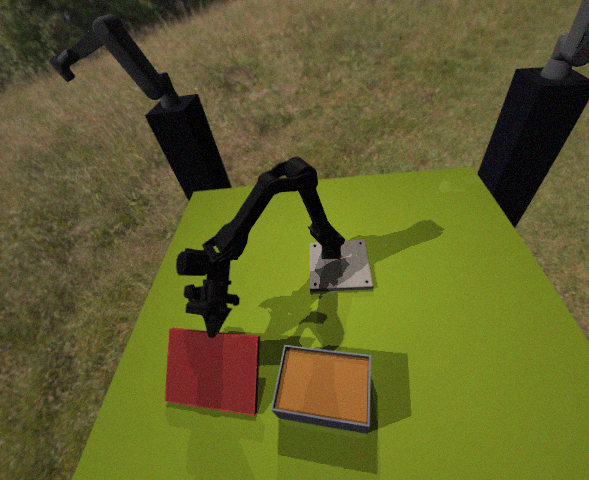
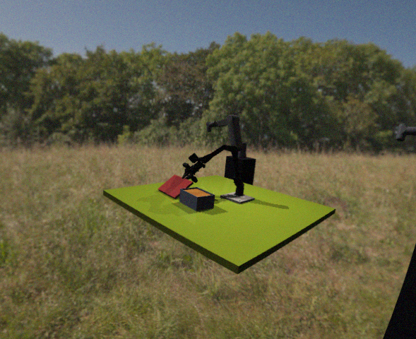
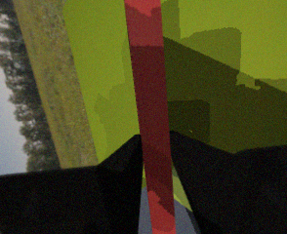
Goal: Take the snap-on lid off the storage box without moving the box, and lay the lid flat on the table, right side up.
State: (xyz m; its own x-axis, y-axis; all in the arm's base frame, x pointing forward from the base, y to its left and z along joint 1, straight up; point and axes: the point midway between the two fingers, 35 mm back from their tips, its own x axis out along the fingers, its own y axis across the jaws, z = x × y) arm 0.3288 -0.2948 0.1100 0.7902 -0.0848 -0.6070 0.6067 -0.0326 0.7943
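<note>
The red lid is 70 mm ahead of my gripper tip and 40 mm below it. The rest, counted from my gripper tip: blue-grey storage box 290 mm to the left, 90 mm ahead, 60 mm below.
</note>
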